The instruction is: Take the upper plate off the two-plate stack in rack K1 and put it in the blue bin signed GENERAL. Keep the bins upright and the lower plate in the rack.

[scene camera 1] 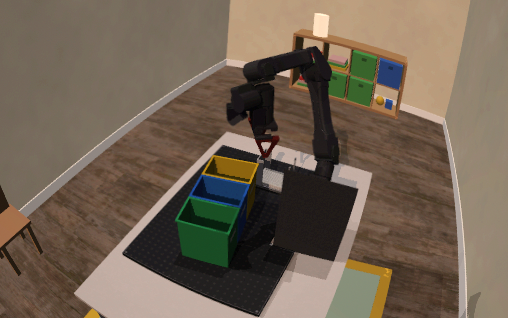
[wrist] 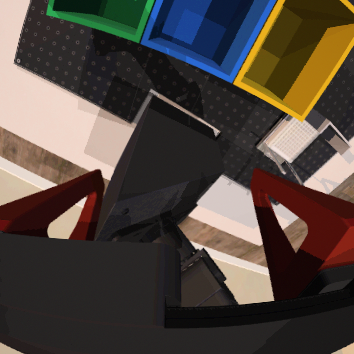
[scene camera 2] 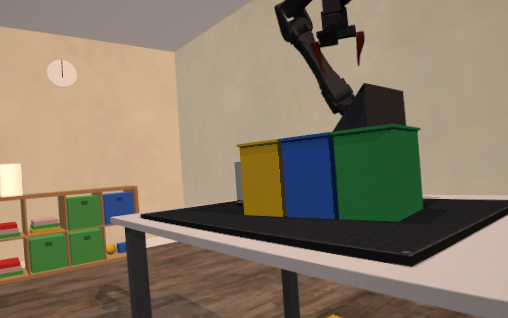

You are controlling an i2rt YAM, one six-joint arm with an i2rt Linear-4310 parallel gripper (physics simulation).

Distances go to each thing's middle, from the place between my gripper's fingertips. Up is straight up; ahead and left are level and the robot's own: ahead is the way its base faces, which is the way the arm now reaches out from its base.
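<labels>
Counted from my hand: blue bin (scene camera 2: 309, 169), 28 cm below, 13 cm ahead, 3 cm to the left; green bin (scene camera 2: 378, 174), 28 cm below, 16 cm to the left, 10 cm ahead; yellow bin (scene camera 2: 262, 173), 28 cm below, 10 cm to the right, 15 cm ahead.
</labels>
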